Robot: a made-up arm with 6 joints.
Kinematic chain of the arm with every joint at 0, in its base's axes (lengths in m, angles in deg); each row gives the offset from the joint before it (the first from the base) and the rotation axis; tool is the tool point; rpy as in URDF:
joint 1: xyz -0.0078 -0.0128 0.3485 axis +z
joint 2: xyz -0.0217 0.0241 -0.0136 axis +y
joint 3: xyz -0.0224 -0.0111 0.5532 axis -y
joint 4: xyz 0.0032 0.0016 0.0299 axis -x
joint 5: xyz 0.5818 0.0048 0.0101 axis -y
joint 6: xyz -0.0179 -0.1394 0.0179 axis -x
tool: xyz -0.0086 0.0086 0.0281 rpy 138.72 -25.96 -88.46
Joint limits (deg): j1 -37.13..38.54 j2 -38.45..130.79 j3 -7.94..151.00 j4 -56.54..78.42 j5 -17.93..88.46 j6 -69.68..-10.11
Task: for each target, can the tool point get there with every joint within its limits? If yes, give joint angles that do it. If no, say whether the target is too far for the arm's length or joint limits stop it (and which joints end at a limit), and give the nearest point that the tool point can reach.
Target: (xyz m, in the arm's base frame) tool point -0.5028 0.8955 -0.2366
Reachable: no: joint limits stop it (at a limit: joint 1, joint 2, joint 3, joint 4, joint 5) | nearest point -0.7155 0.5683 0.4690 | short by 0.806 m
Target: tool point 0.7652 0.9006 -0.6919
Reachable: no: too far | nearest point 0.6358 0.5600 -0.4112 | short by 0.460 m
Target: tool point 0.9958 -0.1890 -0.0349
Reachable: yes | joints -1.93 109.32 84.34 -14.18 29.52 -57.74
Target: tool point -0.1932 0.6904 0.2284
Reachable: no: joint limits stop it (at a limit: joint 1, joint 2, joint 3, joint 4) | nearest point -0.7047 0.5629 0.4805 | short by 0.584 m
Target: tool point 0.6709 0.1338 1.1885
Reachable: yes | joints 23.08 49.80 99.94 -1.82 1.35 -35.94
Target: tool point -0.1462 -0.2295 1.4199
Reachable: yes | joints 25.73 -13.92 73.65 -5.53 9.89 -38.99
